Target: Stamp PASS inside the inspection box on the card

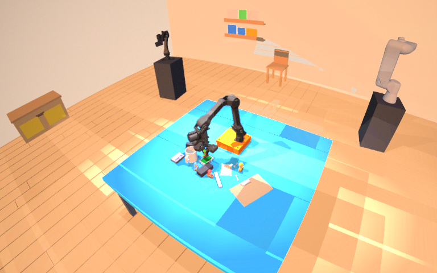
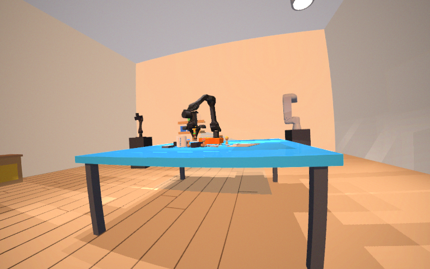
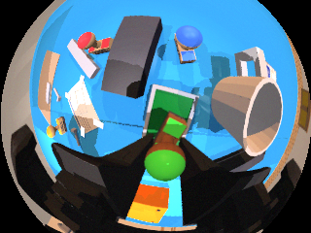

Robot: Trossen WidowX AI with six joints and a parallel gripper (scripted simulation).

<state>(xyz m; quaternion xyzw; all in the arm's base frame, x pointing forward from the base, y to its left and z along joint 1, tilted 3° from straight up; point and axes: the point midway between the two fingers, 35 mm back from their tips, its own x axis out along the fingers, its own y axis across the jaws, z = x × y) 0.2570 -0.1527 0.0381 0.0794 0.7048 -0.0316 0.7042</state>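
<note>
Now: gripper tip 6 cm above the green ink pad. The rest, counted from my gripper tip: green-knobbed stamp (right at my gripper tip); then white mug (4 cm ahead, 10 cm to the right, 3 cm below); then dark block (9 cm ahead, 4 cm to the left, 5 cm below).
</note>
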